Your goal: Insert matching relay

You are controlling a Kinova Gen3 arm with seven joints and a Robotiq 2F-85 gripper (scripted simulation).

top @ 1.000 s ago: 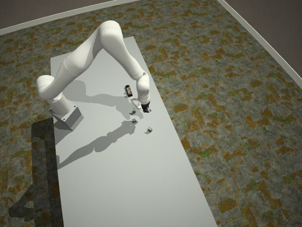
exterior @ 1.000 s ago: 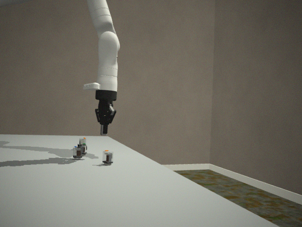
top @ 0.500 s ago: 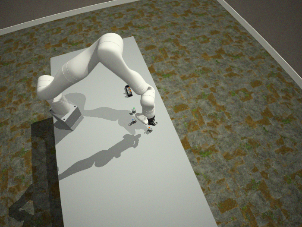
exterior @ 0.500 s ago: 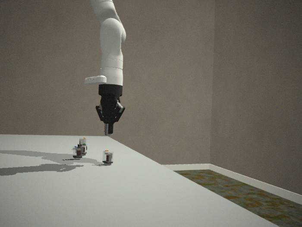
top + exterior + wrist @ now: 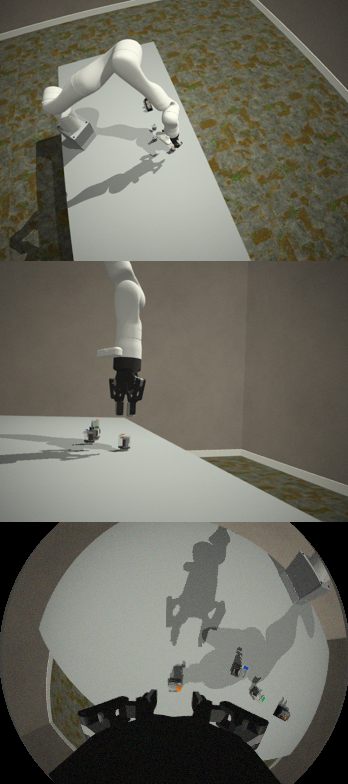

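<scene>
My hand is 100 mm to the right of the blue-button relay, 90 mm past it and 90 mm above it. From my hand the other things lie so: green-button relay: 180 mm to the left, 90 mm below, 70 mm behind.
</scene>
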